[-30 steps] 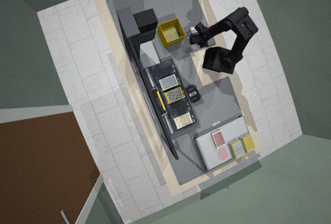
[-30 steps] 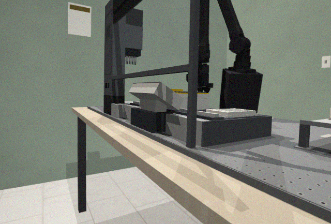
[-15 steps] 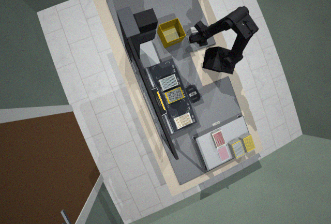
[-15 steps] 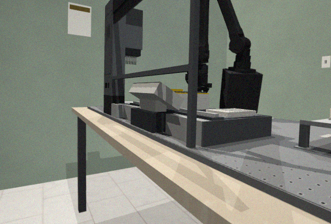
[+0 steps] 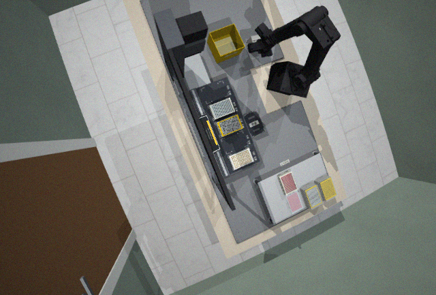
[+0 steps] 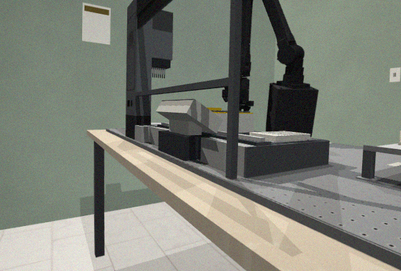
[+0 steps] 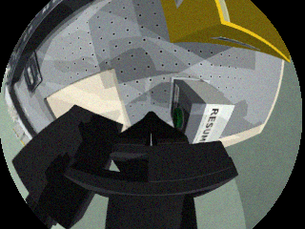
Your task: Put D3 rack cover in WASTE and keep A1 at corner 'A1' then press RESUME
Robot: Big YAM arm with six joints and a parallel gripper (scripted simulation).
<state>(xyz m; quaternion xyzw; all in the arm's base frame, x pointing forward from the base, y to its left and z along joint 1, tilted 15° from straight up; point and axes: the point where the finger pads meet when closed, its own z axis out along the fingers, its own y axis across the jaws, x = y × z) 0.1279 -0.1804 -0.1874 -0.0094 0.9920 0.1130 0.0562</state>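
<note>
The resume box lies 5 cm to the right of my hand and 1 cm below it. Also, from my hand: yellow-framed tip rack 27 cm ahead, 37 cm to the left, 2 cm above; yellow waste bin 19 cm ahead, 8 cm to the right, 4 cm below; clear cover 19 cm ahead, 9 cm to the right, 6 cm below.
</note>
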